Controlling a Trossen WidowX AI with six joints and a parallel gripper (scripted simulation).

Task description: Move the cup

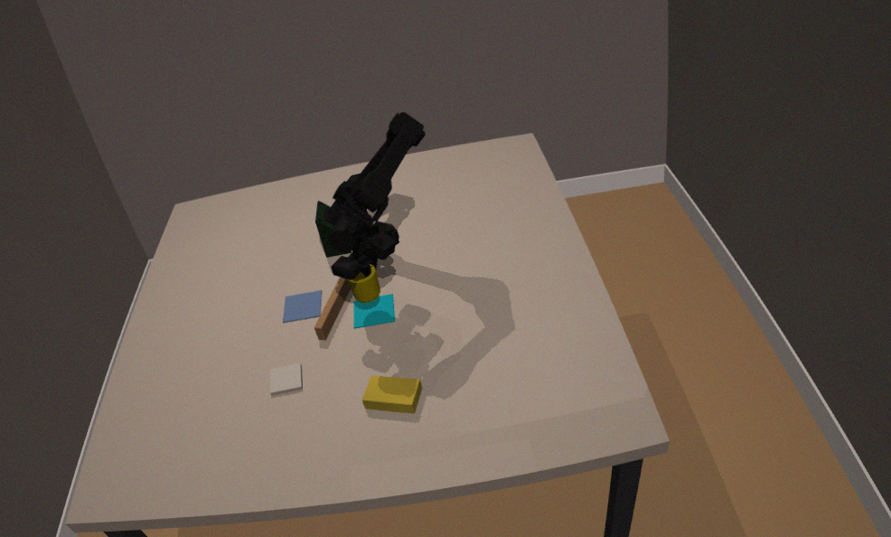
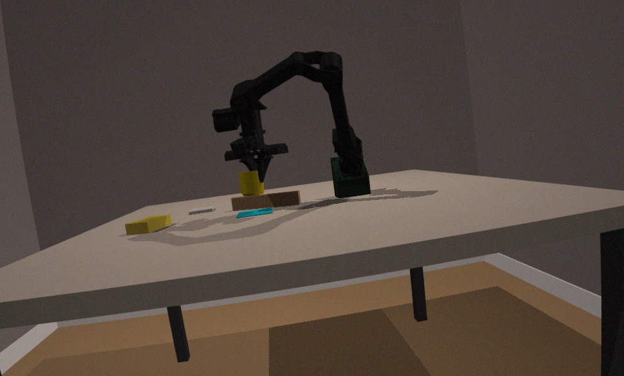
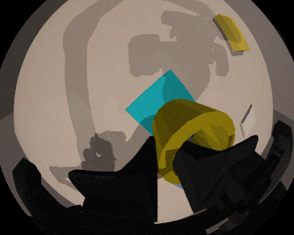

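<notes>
The cyan pad lies 3 cm ahead of my gripper tip, 1 cm to the right of it and 9 cm below it. Also, from my gripper tip: yellow cup (2 cm ahead, 2 cm to the right); wooden bar (11 cm to the right, 7 cm below); marble (2 cm ahead, 3 cm to the right, 2 cm below).
</notes>
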